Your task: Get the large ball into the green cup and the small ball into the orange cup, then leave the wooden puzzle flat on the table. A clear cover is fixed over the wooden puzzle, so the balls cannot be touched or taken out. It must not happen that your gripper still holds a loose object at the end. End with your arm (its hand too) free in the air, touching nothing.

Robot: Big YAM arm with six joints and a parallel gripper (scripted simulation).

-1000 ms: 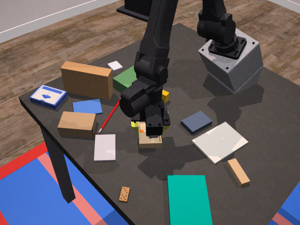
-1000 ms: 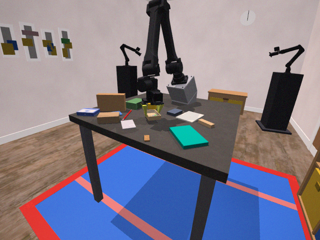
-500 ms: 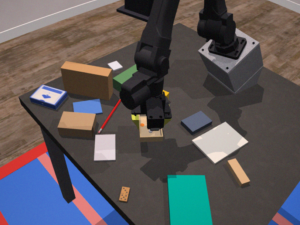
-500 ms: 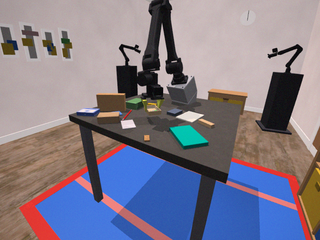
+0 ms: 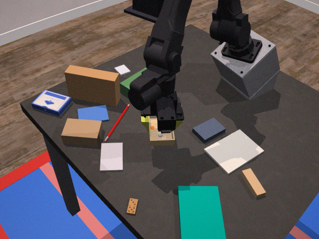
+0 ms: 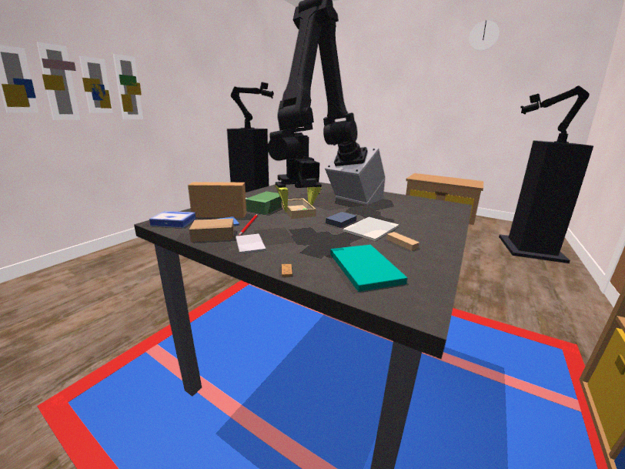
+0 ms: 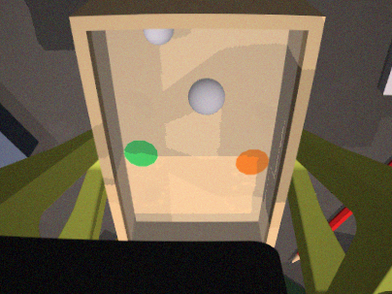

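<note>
My hand is 10 mm above the wooden puzzle. Also, from my hand: white tile: 200 mm to the left, 120 mm behind, 70 mm below; then yellow block: 180 mm behind, 80 mm to the right, 60 mm below; then red pencil: 170 mm to the right, 70 mm below, 10 mm behind.
</note>
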